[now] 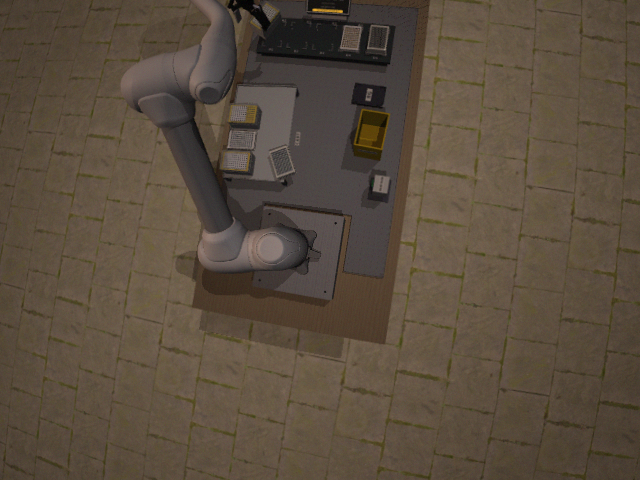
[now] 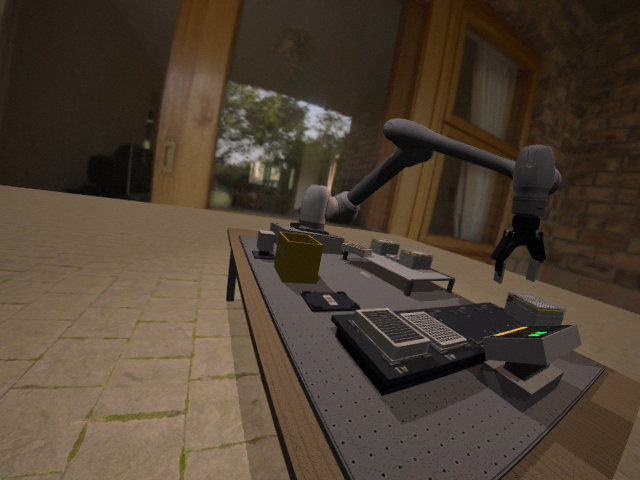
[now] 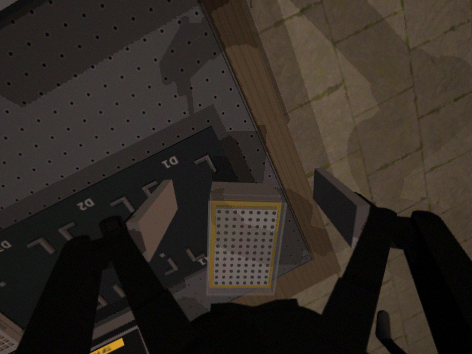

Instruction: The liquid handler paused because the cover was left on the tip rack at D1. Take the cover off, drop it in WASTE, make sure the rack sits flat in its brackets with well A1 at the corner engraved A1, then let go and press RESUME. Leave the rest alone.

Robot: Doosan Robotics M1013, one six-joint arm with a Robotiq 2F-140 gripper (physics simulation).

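Places are measured from the arm's base along level axes (x ahead, y left, z up), in metres.
Pixels of known places: gripper, fingertip midpoint: (image 1: 252, 27) (image 2: 514, 281) (image 3: 243, 189); arm's base at its link origin: (image 2: 310, 230).
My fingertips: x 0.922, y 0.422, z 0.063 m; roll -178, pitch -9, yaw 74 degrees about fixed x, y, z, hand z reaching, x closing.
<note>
Ahead of a thing's pixels: the offset from my fingertips to its top centre. "pt": to the spot under its first point. Level surfaces: height alone.
My gripper (image 1: 249, 21) (image 2: 515, 273) (image 3: 243, 189) is open, its fingers apart in the air above and to either side of a tip rack @[dx +0.088, dy -0.024, dz -0.019 m] (image 2: 535, 310) (image 3: 245, 245) with a yellow rim. The rack lies askew at the D1 end of the dark deck @[dz -0.100 m] (image 1: 297, 41) (image 3: 125, 182), overlapping its end edge and out of line with the D1 brackets. A pale border surrounds the rim; whether this is the clear cover, I cannot tell. The well A1 corner is unreadable. A yellow bin @[dx -0.371, dy -0.633, dz -0.011 m] (image 1: 371, 129) (image 2: 297, 258) stands open; its label is too small to read.
Two pale racks @[dx +0.080, dy -0.437, dz -0.086 m] (image 1: 351, 38) @[dx +0.089, dy -0.560, dz -0.069 m] (image 1: 378, 38) stand at the deck's other end. A display (image 1: 328, 6) (image 2: 537, 338) stands behind the deck. A low shelf (image 1: 276, 111) holds several racks. A dark labelled pad @[pt dx -0.166, dy -0.543, dz -0.139 m] (image 1: 361, 95) and a small white box @[dx -0.579, dy -0.720, dz -0.042 m] (image 1: 381, 184) (image 2: 265, 241) are near the bin.
</note>
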